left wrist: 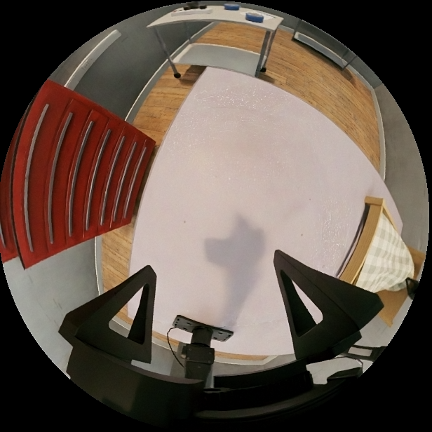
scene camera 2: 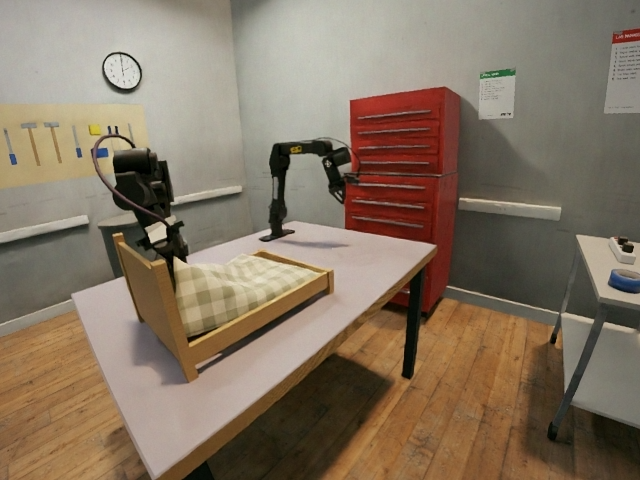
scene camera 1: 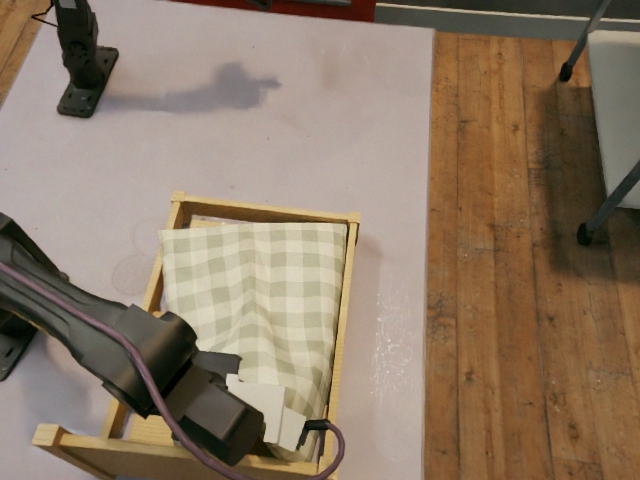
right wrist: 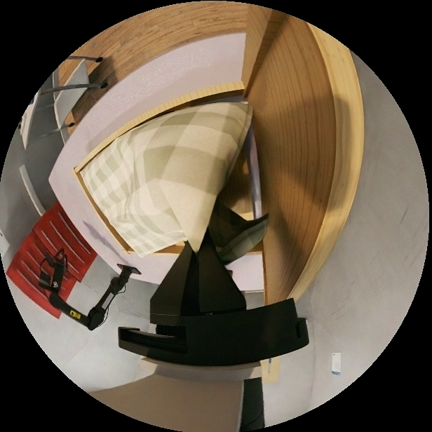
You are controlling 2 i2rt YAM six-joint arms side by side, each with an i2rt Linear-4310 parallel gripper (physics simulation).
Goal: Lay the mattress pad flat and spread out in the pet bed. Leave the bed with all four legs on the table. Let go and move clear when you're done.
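The green-and-white checked mattress pad (scene camera 1: 268,268) (scene camera 2: 227,289) (left wrist: 382,260) (right wrist: 170,155) lies in the wooden pet bed (scene camera 1: 268,207) (scene camera 2: 149,294) (right wrist: 300,150). It is wrinkled, with a raised fold toward the headboard. Its upper left corner in scene camera 1 overlaps the side rail. The bed's visible legs stand on the table. My right gripper (right wrist: 201,224) is shut on the pad, pinching its edge near the headboard and holding it raised; a flap hangs beside the fingers. The arm hides this in scene camera 1. My left gripper (left wrist: 210,266) is open and empty, away from the bed.
The tall headboard (scene camera 1: 180,457) stands close beside the right gripper. Low side rails (scene camera 1: 347,289) border the pad. The table (scene camera 1: 310,129) (scene camera 2: 361,268) extends beyond the footboard. A red tool cabinet (scene camera 2: 398,155) (left wrist: 80,175) stands behind the left gripper in scene camera 2.
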